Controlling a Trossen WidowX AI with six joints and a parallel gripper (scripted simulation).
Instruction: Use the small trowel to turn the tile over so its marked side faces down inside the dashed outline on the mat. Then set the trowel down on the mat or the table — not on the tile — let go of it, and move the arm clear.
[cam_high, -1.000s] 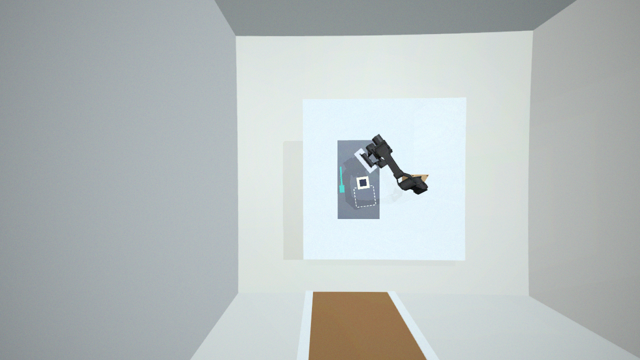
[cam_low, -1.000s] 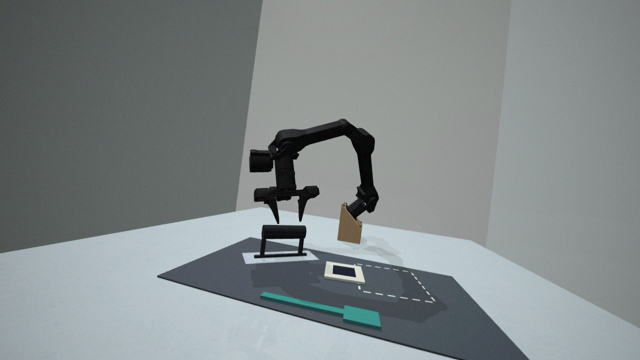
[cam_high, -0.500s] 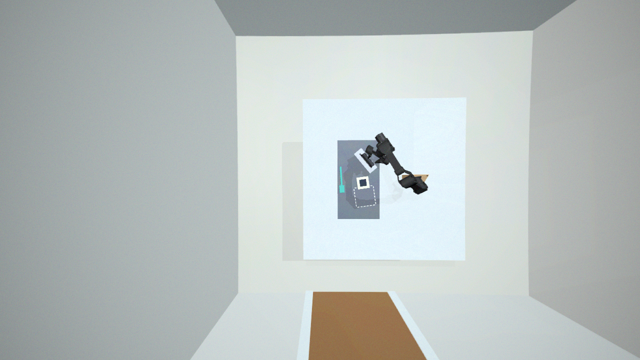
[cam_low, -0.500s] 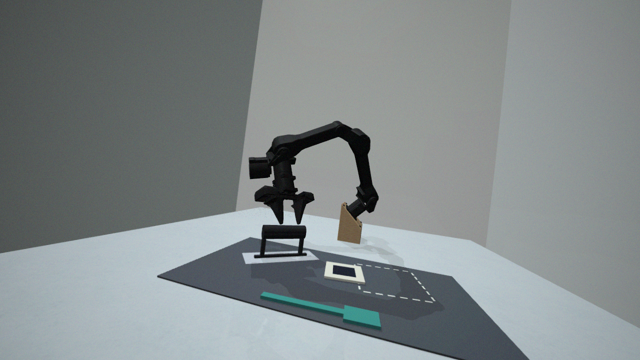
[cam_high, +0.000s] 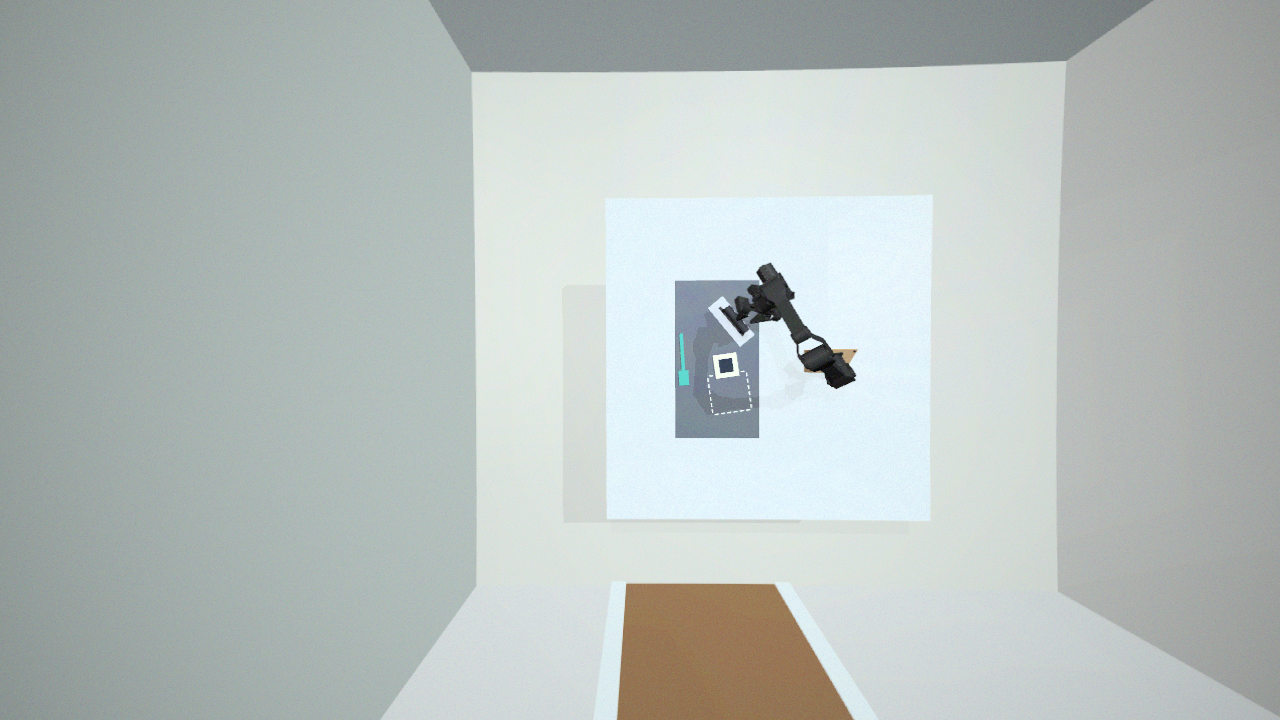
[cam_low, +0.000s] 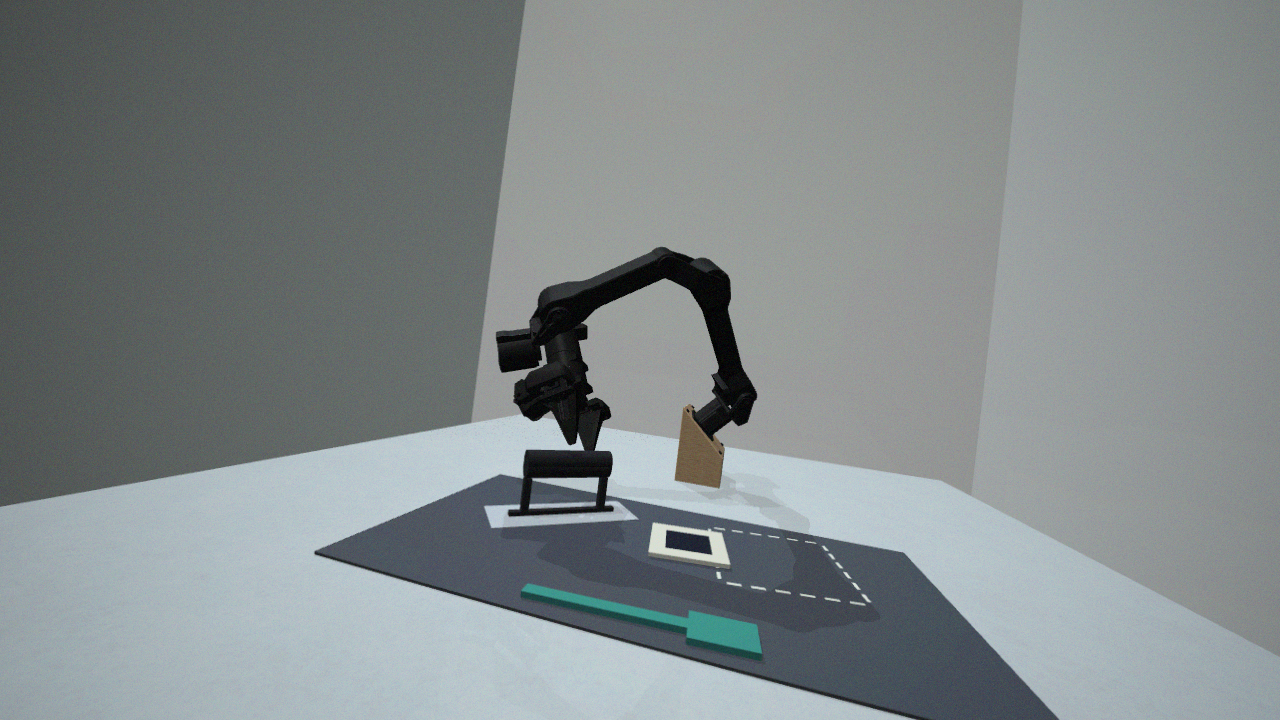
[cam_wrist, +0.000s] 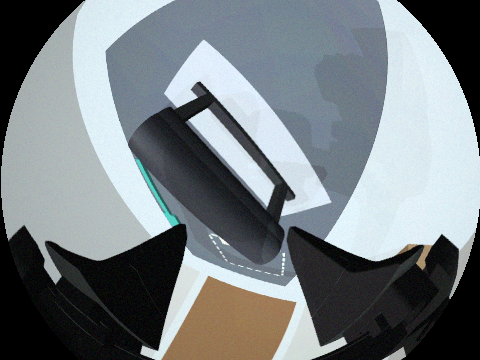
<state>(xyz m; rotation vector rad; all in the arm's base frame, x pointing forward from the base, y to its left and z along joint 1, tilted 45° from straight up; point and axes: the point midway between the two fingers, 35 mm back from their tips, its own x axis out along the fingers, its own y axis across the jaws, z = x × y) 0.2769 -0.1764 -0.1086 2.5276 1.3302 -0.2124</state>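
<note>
The dark mat is 130 mm to the left of my gripper tip, 110 mm below it and 100 mm ahead of it. Round my gripper tip: teal trowel 240 mm ahead, 130 mm to the left, 80 mm below; cream tile 160 mm to the left, 80 mm below, 70 mm ahead.
</note>
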